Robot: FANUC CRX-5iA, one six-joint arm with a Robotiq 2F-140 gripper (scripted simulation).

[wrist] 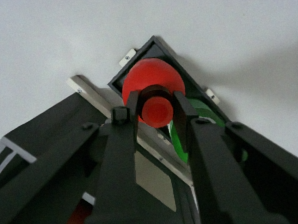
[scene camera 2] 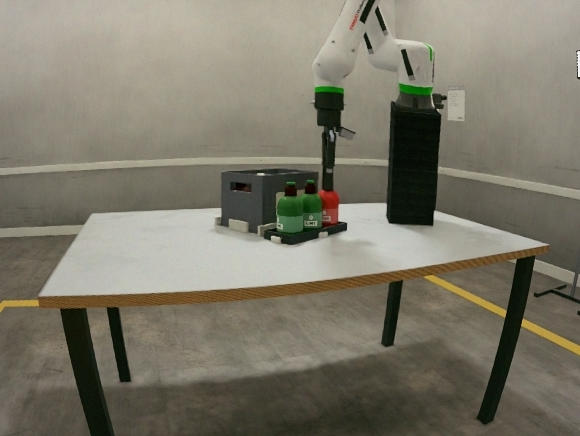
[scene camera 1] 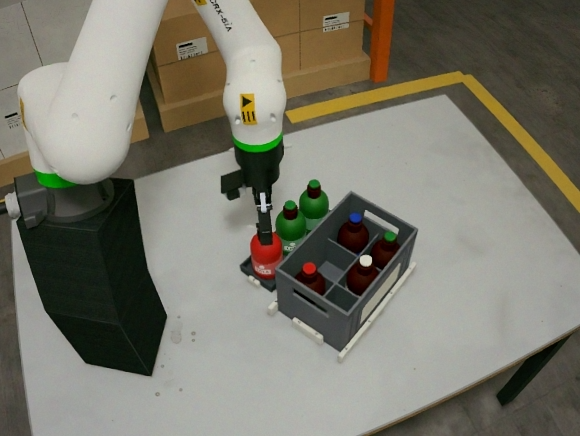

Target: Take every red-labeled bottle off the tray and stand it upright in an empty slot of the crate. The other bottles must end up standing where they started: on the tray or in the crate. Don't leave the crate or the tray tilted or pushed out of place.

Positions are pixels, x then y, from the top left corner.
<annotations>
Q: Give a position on a grey crate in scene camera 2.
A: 258,208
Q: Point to a dark tray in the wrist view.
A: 154,48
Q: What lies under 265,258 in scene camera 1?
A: A red-labeled bottle.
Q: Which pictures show the gripper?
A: The wrist view, scene camera 2 and scene camera 1: all of them.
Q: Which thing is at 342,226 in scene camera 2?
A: A dark tray.
</annotations>
